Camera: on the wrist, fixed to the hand. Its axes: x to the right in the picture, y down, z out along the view.
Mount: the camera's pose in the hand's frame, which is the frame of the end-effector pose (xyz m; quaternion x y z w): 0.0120 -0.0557 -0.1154 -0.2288 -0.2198 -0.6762 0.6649
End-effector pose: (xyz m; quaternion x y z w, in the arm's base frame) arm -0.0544 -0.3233 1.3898 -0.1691 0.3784 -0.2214 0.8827
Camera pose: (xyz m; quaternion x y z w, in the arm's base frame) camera -0.1474 -0.3917 1.3329 -0.6189 -0.0061 -0.6204 0.4817
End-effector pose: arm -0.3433 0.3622 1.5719 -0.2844 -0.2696 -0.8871 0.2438
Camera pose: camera -0.4276 0.3286 1.4807 0.2576 0.2222 0.7539 0.5621
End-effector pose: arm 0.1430 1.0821 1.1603 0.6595 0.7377 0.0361 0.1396
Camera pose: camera 0.0590 1.1019 1.2558 -0.0843 0.8975 -0.0466 0.4303
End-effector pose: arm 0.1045 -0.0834 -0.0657 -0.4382 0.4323 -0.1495 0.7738
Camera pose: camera 0.0274 -0.1859 -0.0551 -0.7936 -0.1447 -0.4274 0.4082
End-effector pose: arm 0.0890 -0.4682 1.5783 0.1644 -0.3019 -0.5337 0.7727
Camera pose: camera 0.1257 -0.5081 1.4616 0.0194 -0.1373 -0.9825 0.1241
